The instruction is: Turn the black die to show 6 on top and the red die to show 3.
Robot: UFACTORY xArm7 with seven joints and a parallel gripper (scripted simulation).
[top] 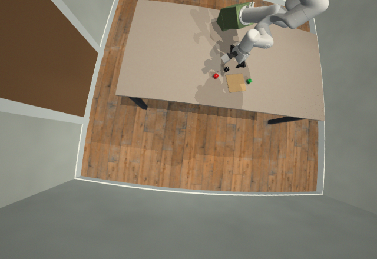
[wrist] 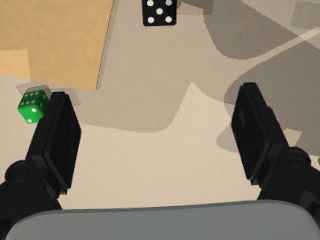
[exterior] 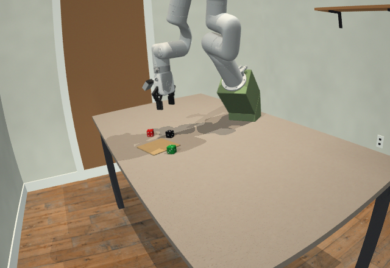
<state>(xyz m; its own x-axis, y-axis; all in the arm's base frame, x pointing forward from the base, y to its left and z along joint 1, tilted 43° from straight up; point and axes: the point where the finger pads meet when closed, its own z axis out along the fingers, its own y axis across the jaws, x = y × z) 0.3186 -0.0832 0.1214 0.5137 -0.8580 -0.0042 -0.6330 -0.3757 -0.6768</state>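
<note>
The black die is 140 mm below my hand and 10 mm to the right of it. From my hand the other things lie so: tan mat 150 mm below, 90 mm to the left, 80 mm ahead; then red die 140 mm below, 80 mm to the right, 70 mm ahead; then green die 180 mm to the left, 140 mm below, 50 mm ahead.
</note>
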